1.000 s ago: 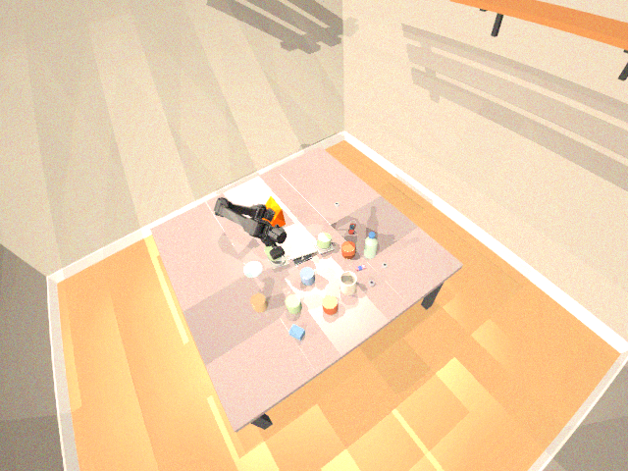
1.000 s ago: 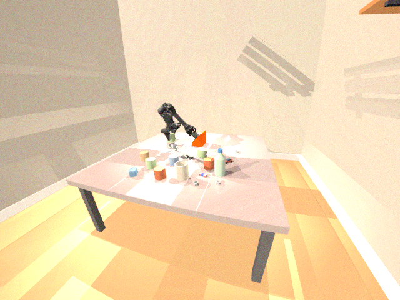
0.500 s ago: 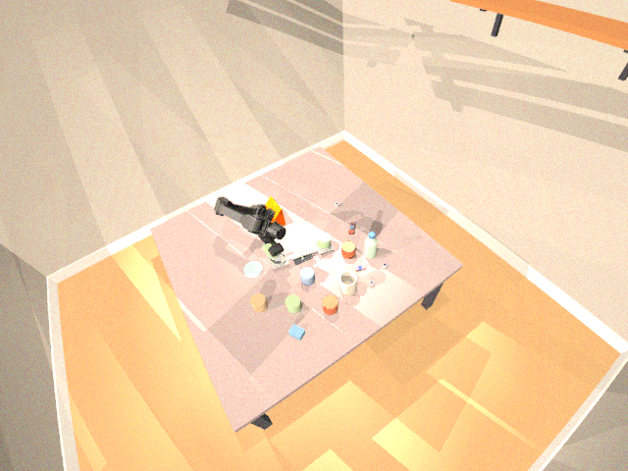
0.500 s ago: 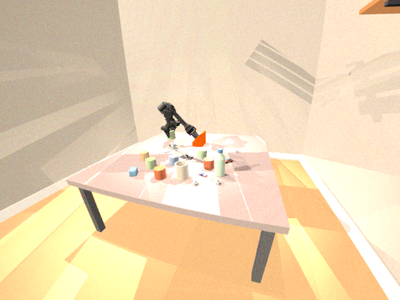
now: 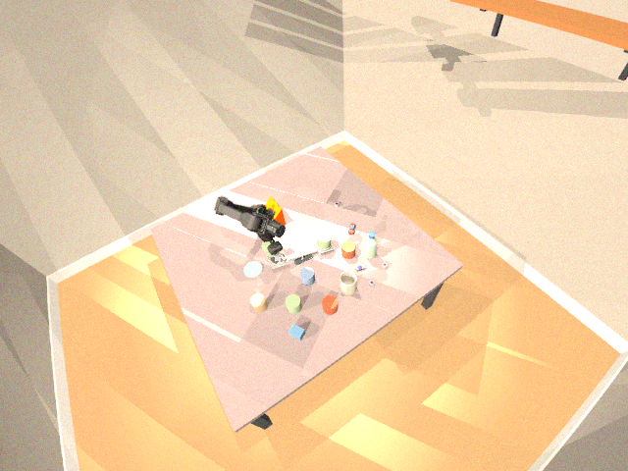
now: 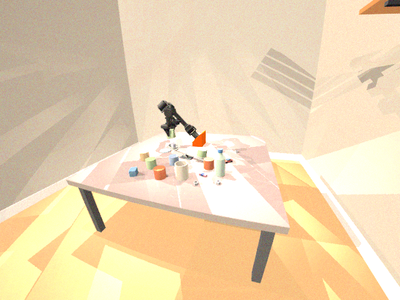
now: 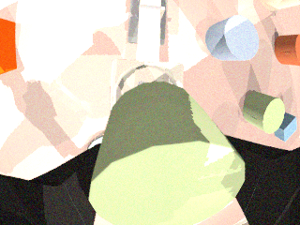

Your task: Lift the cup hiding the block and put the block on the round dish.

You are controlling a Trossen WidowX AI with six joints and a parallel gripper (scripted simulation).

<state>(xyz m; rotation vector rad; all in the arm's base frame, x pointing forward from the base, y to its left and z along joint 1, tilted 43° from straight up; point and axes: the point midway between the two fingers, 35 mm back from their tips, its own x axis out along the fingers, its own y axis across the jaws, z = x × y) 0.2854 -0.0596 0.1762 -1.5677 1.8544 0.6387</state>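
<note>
My gripper tip is 170 mm above the round dish, 100 mm to the left of it and 80 mm past it. Also, from my gripper tip: yellow cup 180 mm to the right, 130 mm below, 110 mm ahead; then blue cup 170 mm ahead, 130 mm below, 90 mm to the left; then beige mug 340 mm ahead, 180 mm to the left, 130 mm below.
</note>
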